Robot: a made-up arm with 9 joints. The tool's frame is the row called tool. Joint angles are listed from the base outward.
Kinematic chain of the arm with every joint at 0, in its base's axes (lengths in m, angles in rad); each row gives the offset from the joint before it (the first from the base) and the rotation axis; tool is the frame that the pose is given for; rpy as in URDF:
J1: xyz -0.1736 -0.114 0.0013 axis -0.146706 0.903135 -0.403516
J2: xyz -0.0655 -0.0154 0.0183 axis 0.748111 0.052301 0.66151
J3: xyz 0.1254 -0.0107 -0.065 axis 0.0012 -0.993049 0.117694
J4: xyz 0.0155 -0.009 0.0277 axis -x
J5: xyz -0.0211 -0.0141 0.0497 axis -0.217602 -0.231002 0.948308
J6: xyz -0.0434 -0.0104 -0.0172 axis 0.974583 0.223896 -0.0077
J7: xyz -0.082 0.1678 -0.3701 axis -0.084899 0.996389 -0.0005
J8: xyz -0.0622 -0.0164 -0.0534 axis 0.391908 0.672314 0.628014
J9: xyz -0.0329 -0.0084 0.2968 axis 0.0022 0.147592 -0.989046
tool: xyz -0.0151 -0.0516 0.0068 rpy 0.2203 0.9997 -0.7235
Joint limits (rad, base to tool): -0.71..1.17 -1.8..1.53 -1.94..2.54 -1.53..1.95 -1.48..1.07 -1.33..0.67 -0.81..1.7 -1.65..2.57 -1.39..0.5
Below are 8 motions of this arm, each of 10 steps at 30 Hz.
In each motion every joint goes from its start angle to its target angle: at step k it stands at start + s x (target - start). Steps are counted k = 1, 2, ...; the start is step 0. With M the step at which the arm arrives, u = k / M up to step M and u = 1 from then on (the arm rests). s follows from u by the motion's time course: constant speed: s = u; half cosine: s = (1 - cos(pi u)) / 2; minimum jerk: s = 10 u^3 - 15 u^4 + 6 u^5.
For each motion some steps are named. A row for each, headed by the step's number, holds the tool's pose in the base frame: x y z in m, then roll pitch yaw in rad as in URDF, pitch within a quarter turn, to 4 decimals.
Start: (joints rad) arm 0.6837 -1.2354 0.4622 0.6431 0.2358 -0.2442 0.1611 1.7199 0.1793
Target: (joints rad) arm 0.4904 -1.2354 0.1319 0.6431 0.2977 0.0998 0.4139 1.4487 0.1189
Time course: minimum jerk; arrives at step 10
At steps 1, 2, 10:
1: -0.1830 -0.5818 0.2317 -1.1789 -0.5525 -2.9407
2: -0.1918 -0.5830 0.2265 -1.1858 -0.5319 -2.9530
10: -0.3377 -0.5634 0.0979 -1.3517 -0.1838 3.0553

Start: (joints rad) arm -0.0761 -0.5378 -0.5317 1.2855 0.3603 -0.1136 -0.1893 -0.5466 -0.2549
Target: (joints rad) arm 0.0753 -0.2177 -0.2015 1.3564 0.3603 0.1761 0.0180 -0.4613 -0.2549
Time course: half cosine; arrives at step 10
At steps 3, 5, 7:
3: -0.5210 -0.2104 0.1286 -1.2645 -0.0876 -0.7645
5: -0.5088 -0.2065 0.0901 -1.2223 -0.0883 -0.8066
7: -0.4952 -0.1991 0.0532 -1.1725 -0.0743 -0.8563

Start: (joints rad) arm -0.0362 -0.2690 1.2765 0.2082 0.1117 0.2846 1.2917 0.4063 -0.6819
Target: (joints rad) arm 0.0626 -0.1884 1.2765 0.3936 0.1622 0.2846 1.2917 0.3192 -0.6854
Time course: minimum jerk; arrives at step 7
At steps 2, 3, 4, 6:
2: 0.1585 -0.1280 -0.0549 -0.4749 1.2053 -0.5691
3: 0.1546 -0.1350 -0.0589 -0.5197 1.1890 -0.6493
4: 0.1495 -0.1429 -0.0638 -0.5707 1.1681 -0.7415
6: 0.1424 -0.1527 -0.0704 -0.6335 1.1382 -0.8569

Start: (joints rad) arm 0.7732 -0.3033 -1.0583 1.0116 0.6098 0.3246 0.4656 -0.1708 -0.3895
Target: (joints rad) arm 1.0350 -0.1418 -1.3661 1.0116 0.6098 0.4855 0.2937 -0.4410 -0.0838
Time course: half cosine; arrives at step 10
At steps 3, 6, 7, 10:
3: -0.1036 -0.1149 0.1313 -2.8874 -0.2757 -2.4812
6: -0.0158 -0.1143 0.1450 -2.8763 -0.3105 -2.4997
7: 0.0125 -0.1180 0.1444 -2.8688 -0.3268 -2.5051
10: 0.0543 -0.1266 0.1390 -2.8551 -0.3556 -2.5116

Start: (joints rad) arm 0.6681 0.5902 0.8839 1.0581 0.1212 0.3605 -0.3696 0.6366 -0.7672
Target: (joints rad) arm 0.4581 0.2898 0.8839 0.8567 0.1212 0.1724 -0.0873 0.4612 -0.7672
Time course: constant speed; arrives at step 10
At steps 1, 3, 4, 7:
1: -0.2558 -0.1016 -0.1900 0.0154 0.8812 0.1808
3: -0.2462 -0.1158 -0.1916 -0.0708 0.8706 0.0926
4: -0.2412 -0.1227 -0.1920 -0.1130 0.8625 0.0484
7: -0.2255 -0.1423 -0.1915 -0.2324 0.8272 -0.0817

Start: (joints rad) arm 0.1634 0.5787 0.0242 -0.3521 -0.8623 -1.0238 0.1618 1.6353 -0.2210
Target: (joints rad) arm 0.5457 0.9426 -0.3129 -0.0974 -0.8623 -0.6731 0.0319 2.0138 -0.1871
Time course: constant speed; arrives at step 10
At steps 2, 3, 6, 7, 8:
2: -0.2961 -0.0577 -0.3999 2.9449 -0.0314 2.7866
3: -0.3192 -0.0402 -0.3943 2.9251 -0.1122 2.7864
6: -0.3844 0.0143 -0.3664 2.8600 -0.3492 2.7911
7: -0.4044 0.0329 -0.3536 2.8353 -0.4262 2.7950
8: -0.4233 0.0517 -0.3390 2.8086 -0.5022 2.8007

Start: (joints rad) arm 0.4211 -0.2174 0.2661 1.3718 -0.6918 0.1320 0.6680 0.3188 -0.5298
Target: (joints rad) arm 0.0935 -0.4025 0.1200 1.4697 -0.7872 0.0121 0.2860 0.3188 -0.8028
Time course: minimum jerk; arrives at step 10
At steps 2, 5, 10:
2: -0.1429 -0.3154 -0.0891 -0.7417 0.3842 -2.0146
5: -0.1527 -0.3042 -0.0804 -0.6628 0.2510 -1.7920
10: -0.1662 -0.2960 -0.0829 -0.6535 0.0649 -1.6113

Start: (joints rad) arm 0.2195 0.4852 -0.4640 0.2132 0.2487 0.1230 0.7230 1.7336 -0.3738
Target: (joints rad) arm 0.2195 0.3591 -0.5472 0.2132 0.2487 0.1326 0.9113 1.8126 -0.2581
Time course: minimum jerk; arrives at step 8
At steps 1, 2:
1: -0.4237 0.0505 -0.4154 2.4329 -0.6272 -2.9034
2: -0.4308 0.0454 -0.4162 2.4475 -0.6532 -2.9009

